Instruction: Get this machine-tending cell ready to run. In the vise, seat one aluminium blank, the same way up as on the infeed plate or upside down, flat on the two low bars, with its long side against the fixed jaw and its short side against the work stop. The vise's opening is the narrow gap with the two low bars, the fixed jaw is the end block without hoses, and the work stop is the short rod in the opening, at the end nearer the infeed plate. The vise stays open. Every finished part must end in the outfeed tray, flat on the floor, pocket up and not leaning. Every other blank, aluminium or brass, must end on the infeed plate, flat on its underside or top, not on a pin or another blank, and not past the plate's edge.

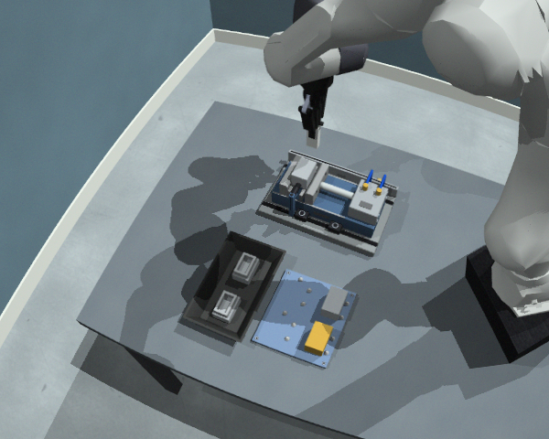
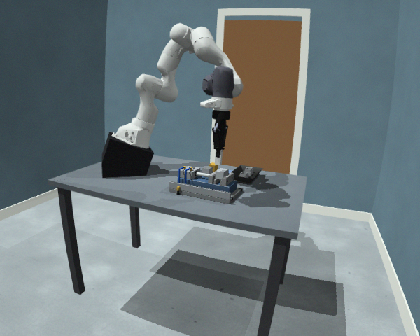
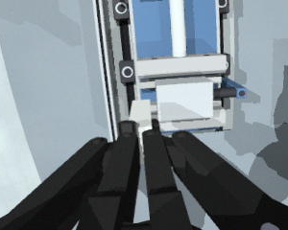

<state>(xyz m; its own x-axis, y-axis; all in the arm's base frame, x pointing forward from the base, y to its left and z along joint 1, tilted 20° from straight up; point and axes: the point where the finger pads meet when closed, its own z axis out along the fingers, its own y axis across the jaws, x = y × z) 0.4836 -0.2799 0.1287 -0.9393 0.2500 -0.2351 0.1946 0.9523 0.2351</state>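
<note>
Right now the fixed jaw is 110 mm below my hand, 40 mm to the left of it and 40 mm ahead of it. Round my hand: vise: 150 mm below, 60 mm to the left, 60 mm behind; then vise hose block: 150 mm behind, 110 mm below, 80 mm to the left; then moving jaw: 110 mm below, 50 mm to the left, 20 mm behind.
</note>
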